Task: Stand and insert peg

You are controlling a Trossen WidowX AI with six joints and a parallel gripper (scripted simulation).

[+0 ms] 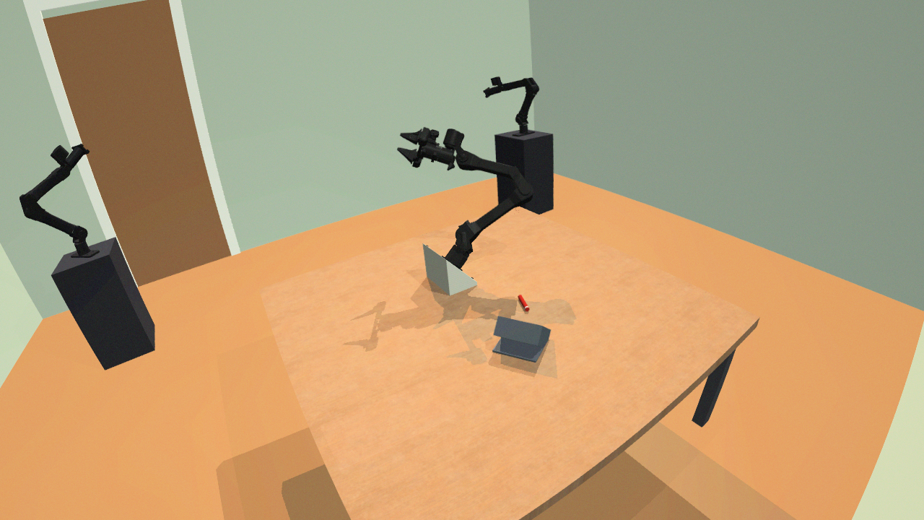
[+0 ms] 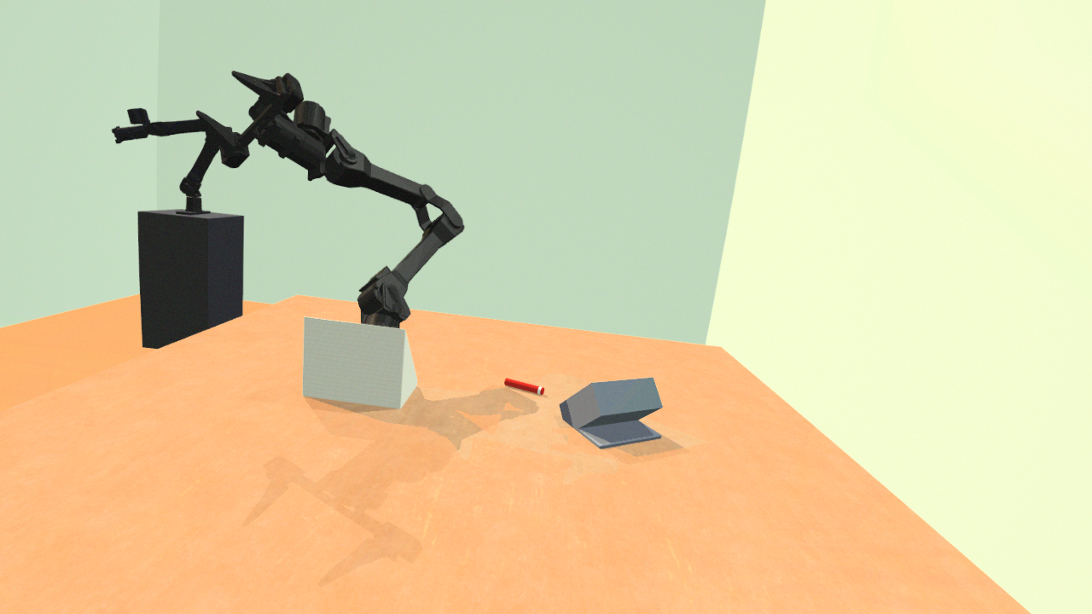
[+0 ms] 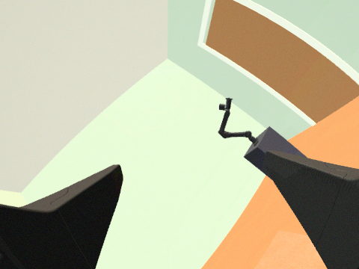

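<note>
Now: the red peg 570 mm ahead of my gripper tip, 470 mm below it and 70 mm to the left of it. Round my gripper tip: grey-blue panel block (700 mm ahead, 440 mm below, 60 mm to the right).
</note>
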